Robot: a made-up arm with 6 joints. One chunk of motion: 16 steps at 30 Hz.
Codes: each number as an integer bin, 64 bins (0 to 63) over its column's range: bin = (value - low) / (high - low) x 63, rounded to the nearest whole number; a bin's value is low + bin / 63 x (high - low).
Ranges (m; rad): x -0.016..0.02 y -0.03..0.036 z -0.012..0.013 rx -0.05..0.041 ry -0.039..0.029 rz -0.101..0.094
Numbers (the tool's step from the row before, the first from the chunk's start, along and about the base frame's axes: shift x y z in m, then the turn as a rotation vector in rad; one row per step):
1: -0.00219 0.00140 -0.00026 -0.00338 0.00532 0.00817
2: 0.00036 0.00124 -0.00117 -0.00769 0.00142 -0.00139
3: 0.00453 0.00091 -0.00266 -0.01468 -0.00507 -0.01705
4: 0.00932 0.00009 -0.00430 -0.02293 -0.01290 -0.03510
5: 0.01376 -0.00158 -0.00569 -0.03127 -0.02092 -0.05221
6: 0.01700 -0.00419 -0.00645 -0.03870 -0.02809 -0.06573
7: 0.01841 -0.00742 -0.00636 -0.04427 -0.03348 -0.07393
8: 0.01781 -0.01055 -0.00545 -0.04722 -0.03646 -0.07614
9: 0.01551 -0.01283 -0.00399 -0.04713 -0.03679 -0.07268
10: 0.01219 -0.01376 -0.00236 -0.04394 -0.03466 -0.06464
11: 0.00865 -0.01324 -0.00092 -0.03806 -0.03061 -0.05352
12: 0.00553 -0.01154 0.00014 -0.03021 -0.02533 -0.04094
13: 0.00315 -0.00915 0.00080 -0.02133 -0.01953 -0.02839
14: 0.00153 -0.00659 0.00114 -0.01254 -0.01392 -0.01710
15: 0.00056 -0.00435 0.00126 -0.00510 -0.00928 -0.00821
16: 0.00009 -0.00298 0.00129 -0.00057 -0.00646 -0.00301
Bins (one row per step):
1: 24 30 30 32 41 35
2: 29 30 27 29 37 32
3: 36 30 24 24 31 27
4: 44 29 19 19 24 21
5: 52 27 16 13 17 16
6: 58 25 14 8 10 11
7: 60 22 14 4 5 9
8: 59 19 17 2 2 8
9: 55 16 20 2 2 9
10: 49 16 24 4 4 12
11: 43 16 28 8 8 15
12: 38 18 31 14 13 19
13: 34 20 32 20 18 23
14: 31 22 33 26 23 27
15: 29 24 33 31 28 30
16: 28 26 33 34 30 32

